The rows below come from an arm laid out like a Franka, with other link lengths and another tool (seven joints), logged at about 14 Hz.
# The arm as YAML. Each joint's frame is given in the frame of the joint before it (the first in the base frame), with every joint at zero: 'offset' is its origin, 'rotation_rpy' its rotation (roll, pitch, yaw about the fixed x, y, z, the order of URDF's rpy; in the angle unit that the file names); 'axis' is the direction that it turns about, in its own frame. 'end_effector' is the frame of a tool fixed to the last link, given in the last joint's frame.
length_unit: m
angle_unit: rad
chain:
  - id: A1
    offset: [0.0, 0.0, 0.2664]
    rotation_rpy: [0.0, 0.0, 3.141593]
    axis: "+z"
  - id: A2
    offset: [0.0, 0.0, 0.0]
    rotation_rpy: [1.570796, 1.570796, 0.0]
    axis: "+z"
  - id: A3
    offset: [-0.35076, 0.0, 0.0]
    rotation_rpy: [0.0, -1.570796, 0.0]
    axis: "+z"
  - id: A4
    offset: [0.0, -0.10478, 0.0]
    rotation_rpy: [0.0, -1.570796, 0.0]
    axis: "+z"
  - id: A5
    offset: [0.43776, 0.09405, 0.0]
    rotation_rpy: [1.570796, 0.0, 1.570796]
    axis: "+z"
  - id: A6
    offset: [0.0, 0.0, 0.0]
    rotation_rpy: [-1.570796, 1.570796, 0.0]
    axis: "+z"
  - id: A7
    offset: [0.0, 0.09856, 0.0]
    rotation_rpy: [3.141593, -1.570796, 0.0]
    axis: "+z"
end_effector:
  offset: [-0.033, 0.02, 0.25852]
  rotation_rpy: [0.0, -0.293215, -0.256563]
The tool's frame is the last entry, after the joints.
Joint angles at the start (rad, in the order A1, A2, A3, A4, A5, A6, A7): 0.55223 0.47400 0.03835 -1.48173 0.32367 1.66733 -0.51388
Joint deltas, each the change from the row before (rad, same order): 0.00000 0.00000 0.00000 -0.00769 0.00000 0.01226 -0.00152; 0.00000 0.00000 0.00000 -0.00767 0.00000 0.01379 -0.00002; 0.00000 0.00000 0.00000 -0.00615 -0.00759 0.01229 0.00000; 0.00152 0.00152 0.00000 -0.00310 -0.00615 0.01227 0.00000; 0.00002 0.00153 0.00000 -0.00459 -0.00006 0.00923 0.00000; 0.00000 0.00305 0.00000 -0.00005 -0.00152 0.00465 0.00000; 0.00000 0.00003 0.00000 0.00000 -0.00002 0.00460 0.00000; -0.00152 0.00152 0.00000 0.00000 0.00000 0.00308 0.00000
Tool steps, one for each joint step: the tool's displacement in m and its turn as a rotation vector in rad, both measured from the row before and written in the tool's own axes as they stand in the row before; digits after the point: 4 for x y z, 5 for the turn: 0.0029 -0.0003 0.0022 0.00351 0.00364 -0.00011; 0.0031 -0.0006 0.0020 0.00498 0.00475 0.00101; 0.0040 0.0007 0.0012 -0.00049 0.01007 0.00113; 0.0033 -0.0008 0.0013 0.00041 0.00994 -0.00100; 0.0026 -0.0004 0.0020 0.00267 0.00258 0.00111; 0.0022 -0.0004 0.0012 0.00035 0.00229 0.00064; 0.0007 -0.0008 -0.0005 0.00312 0.00320 -0.00094; 0.0018 0.0001 -0.0001 0.00222 0.00118 0.00128
